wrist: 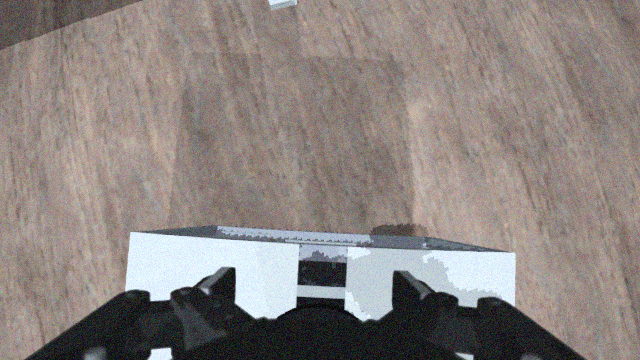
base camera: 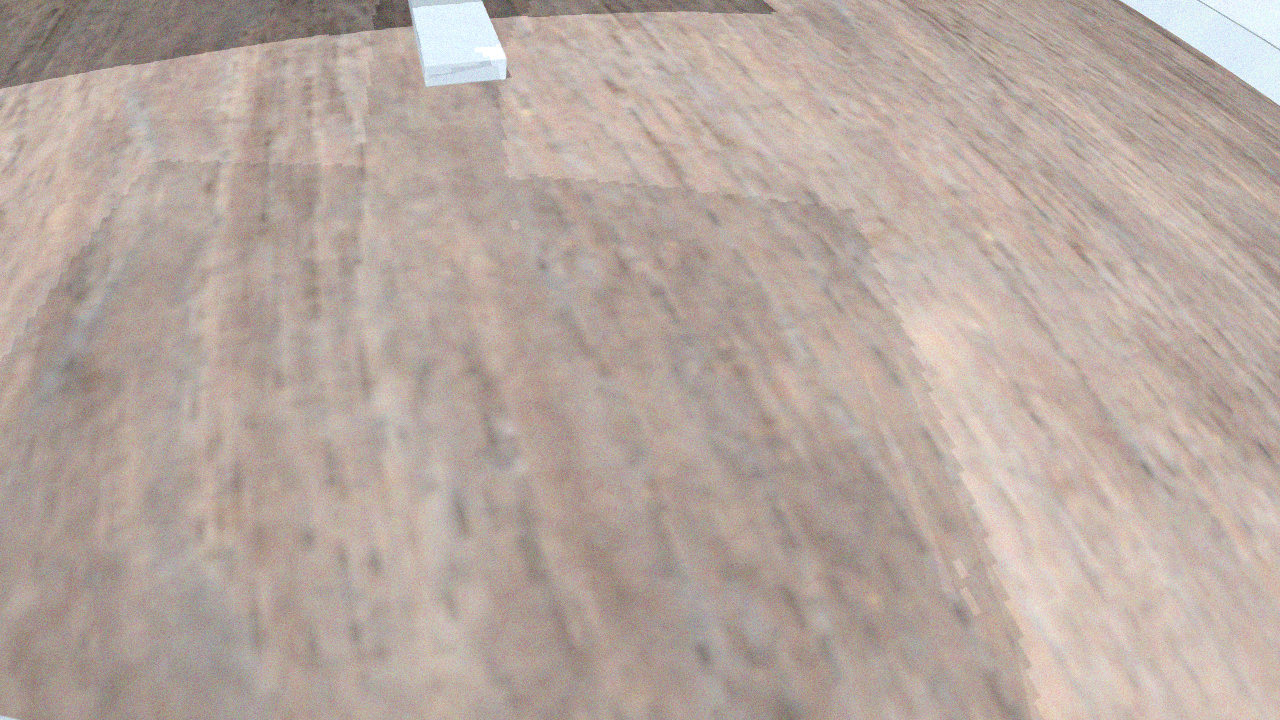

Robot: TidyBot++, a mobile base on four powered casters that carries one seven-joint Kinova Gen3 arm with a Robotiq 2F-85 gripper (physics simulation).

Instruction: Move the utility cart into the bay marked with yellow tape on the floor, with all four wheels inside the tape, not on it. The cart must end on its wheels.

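Frame: origin at the arm's base, x back, y right, z up, level; centimetres.
Where they show: gripper, fingertip midpoint: [wrist: 314,287].
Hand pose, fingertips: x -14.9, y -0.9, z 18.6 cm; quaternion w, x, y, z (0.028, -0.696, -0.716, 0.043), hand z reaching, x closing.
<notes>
After its pixels a point has its place.
My gripper [wrist: 314,287] {z 18.6, x -14.9, y -0.9 cm} is open, with its two black fingers spread wide and nothing between them. In the wrist view it hangs over the white body of my own base [wrist: 200,265] {z -1.4, x -11.7, y -15.2 cm}. The utility cart does not show in either view. The yellow tape of the bay does not show in either view.
A white block-like piece [base camera: 458,40] [wrist: 283,4] {z -38.3, x -78.6, y -14.3 cm} stands on the wood floor [base camera: 626,358] {z -39.6, x -43.9, y 2.2 cm} [wrist: 525,125] {z -39.6, x -46.9, y 56.9 cm} at the top of both views. A dark area lies at the top left. A white surface [base camera: 1239,40] {z -33.5, x -137.0, y 119.7 cm} edges the floor at the top right of the base view.
</notes>
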